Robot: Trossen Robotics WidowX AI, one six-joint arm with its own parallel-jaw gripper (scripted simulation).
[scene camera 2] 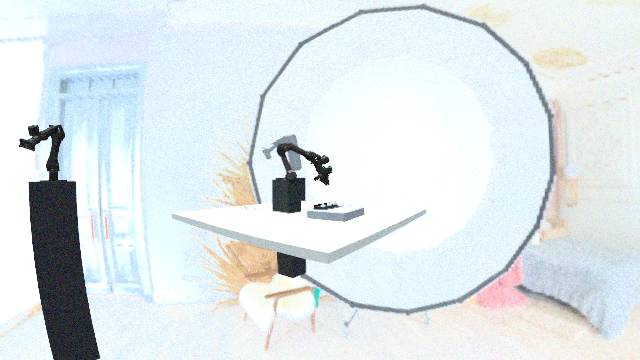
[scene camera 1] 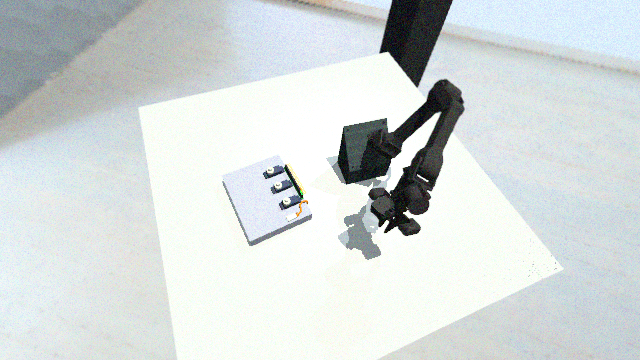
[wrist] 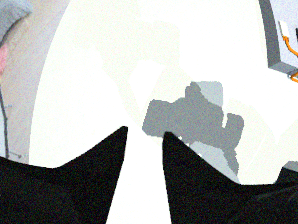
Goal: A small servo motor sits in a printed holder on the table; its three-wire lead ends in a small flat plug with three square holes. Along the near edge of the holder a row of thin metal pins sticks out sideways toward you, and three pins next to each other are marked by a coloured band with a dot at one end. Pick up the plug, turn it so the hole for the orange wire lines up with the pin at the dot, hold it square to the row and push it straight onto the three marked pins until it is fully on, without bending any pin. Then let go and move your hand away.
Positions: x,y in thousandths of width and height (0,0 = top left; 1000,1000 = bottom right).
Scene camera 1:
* gripper: 598,640
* holder: 404,579
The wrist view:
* gripper: 488,605
